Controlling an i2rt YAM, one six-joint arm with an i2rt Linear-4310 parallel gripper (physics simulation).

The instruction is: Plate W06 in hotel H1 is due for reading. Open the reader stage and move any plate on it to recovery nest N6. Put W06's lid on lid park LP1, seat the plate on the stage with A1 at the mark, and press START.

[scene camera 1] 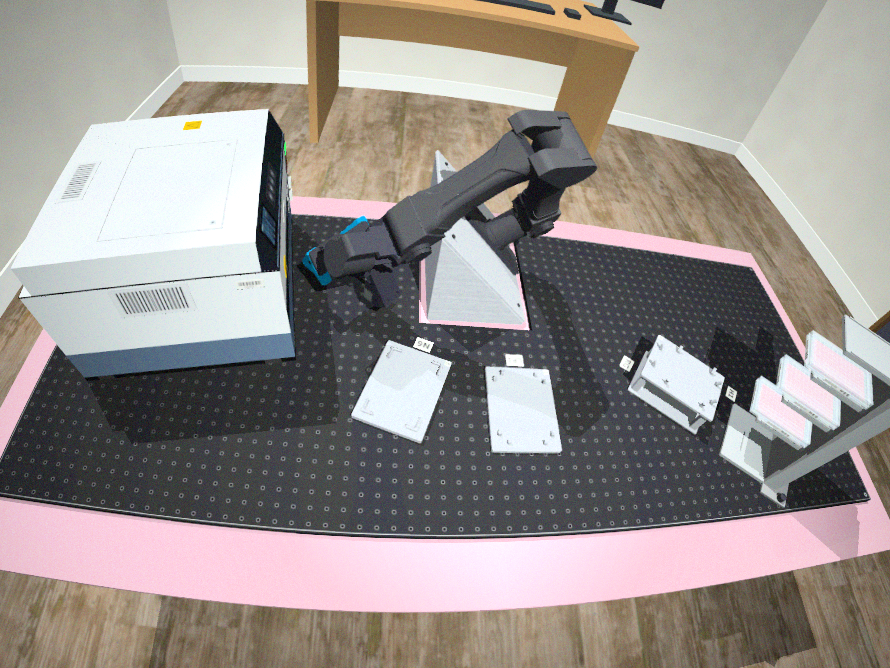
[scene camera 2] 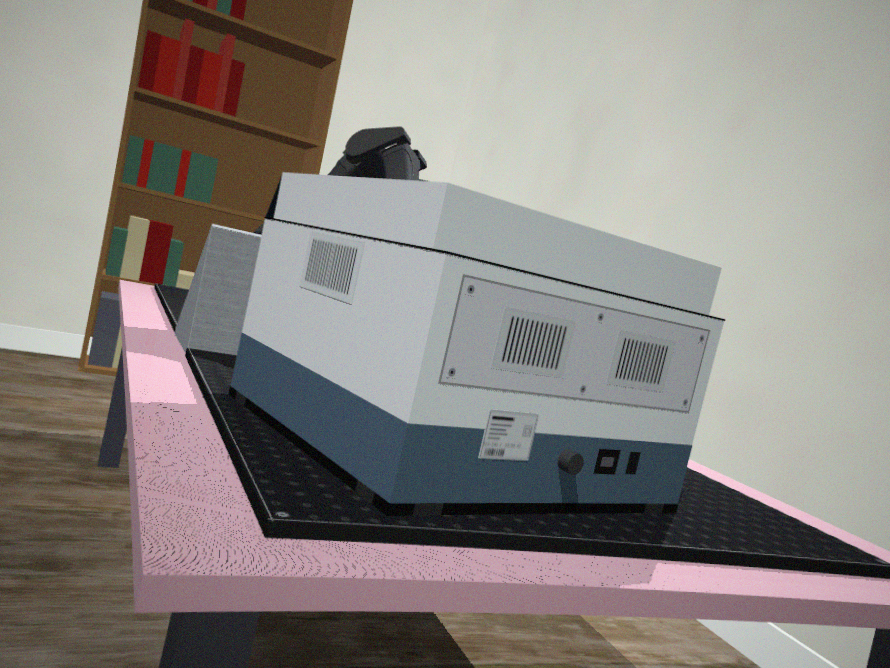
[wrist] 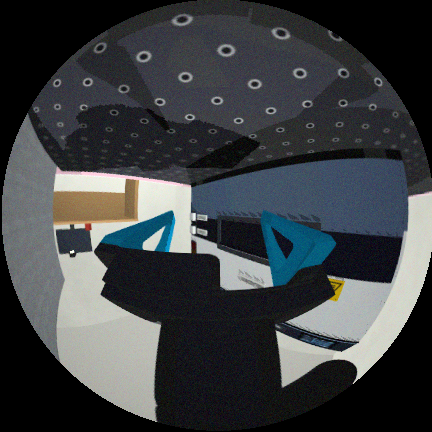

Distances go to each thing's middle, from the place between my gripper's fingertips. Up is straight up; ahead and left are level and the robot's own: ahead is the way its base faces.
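The stage door (wrist: 247,237) is 40 mm above my hand, 20 mm ahead of it and 60 mm to the right of it. As for the plate reader (scene camera 2: 387,347), I see it 40 mm above my hand, with 250 mm to the right and 60 mm ahead. The reader back panel (scene camera 2: 478,318) is 90 mm above that same hand, 100 mm ahead of it and 440 mm to the right of it.
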